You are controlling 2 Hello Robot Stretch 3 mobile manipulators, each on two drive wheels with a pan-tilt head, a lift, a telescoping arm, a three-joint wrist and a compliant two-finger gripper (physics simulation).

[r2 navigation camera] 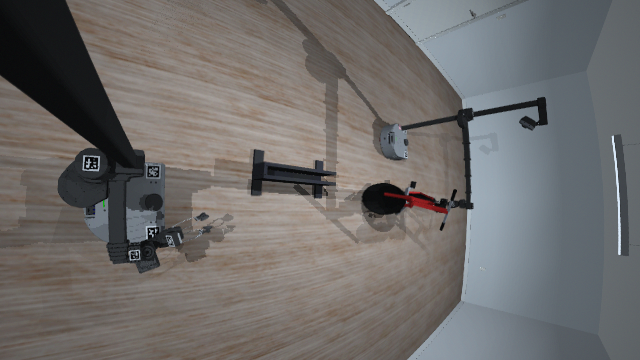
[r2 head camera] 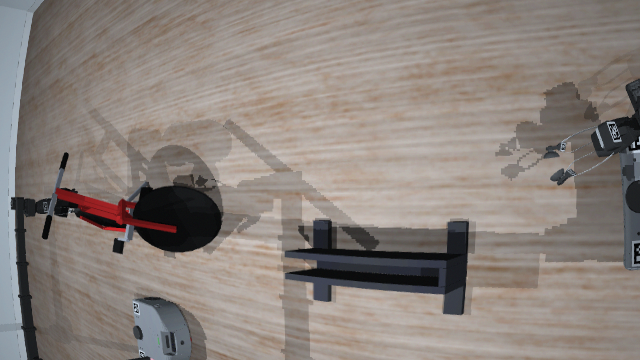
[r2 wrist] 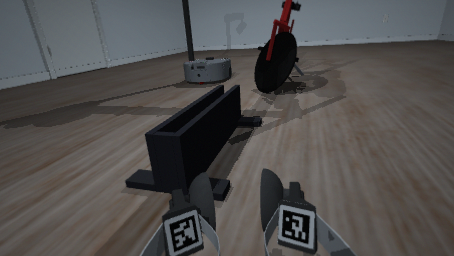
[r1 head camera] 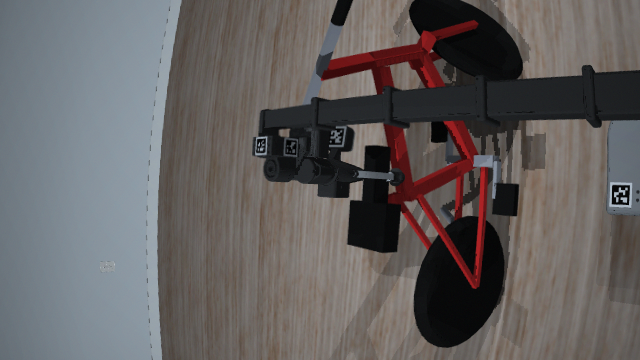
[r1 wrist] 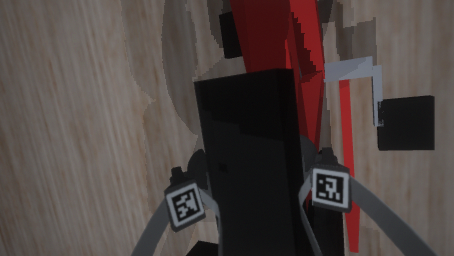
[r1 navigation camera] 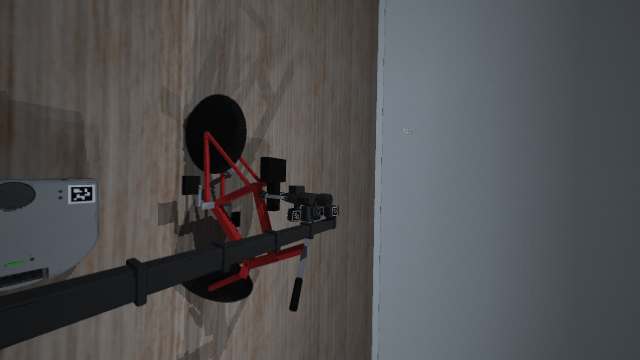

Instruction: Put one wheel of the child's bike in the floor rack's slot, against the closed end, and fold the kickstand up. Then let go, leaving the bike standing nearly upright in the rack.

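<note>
The red child's bike (r1 head camera: 398, 150) (r2 head camera: 90, 203) (r2 navigation camera: 425, 203) (r2 wrist: 285, 16) stands outside the rack, leaning slightly. Its front wheel (r2 head camera: 197, 215) (r2 navigation camera: 374, 202) (r2 wrist: 281, 70) is nearest the rack, turned to one side. The kickstand (r2 wrist: 298, 69) slants down to the floor. The dark rack (r2 head camera: 456, 276) (r2 navigation camera: 257, 172) (r2 wrist: 207, 142) has its open end toward the bike and its closed end toward r2. My r1 gripper (r1 head camera: 384, 176) (r1 wrist: 254, 162) is shut on the black saddle (r1 head camera: 374, 225), one finger on each side of its nose. My r2 gripper (r2 head camera: 555, 166) (r2 navigation camera: 203, 223) (r2 wrist: 238, 200) is open, short of the rack.
The r1 base (r2 head camera: 162, 325) (r2 navigation camera: 394, 142) (r2 wrist: 207, 71) stands beside the bike, its arm (r1 head camera: 435, 104) (r1 navigation camera: 175, 257) reaching across above the frame. A wall (r1 head camera: 75, 150) (r1 navigation camera: 500, 200) runs behind the r1 wrist. The r2 base (r2 navigation camera: 135, 215) stands beyond the rack's closed end.
</note>
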